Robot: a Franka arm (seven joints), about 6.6 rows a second.
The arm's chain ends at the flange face. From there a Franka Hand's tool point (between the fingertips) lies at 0.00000 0.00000 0.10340 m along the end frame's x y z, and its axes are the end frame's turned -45 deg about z.
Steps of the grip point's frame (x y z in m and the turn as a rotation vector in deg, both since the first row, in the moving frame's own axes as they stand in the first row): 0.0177 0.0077 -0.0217 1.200 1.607 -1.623; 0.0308 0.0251 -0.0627 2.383 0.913 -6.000; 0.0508 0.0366 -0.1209 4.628 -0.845 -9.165; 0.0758 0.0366 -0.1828 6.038 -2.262 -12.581; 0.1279 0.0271 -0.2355 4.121 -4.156 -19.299; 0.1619 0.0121 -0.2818 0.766 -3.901 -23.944; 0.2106 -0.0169 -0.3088 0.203 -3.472 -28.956
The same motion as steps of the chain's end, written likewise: 0.0175 -0.0035 -0.0216 1.985 0.288 -1.623; 0.0416 0.0001 -0.0626 2.331 -1.039 -6.000; 0.0691 -0.0058 -0.1206 2.675 -3.870 -9.165; 0.0905 -0.0241 -0.1821 2.670 -5.869 -12.581; 0.1199 -0.0731 -0.2350 -0.025 -5.853 -19.299; 0.1280 -0.1110 -0.2816 -2.217 -3.300 -23.944; 0.1404 -0.1660 -0.3086 -2.312 -2.599 -28.956
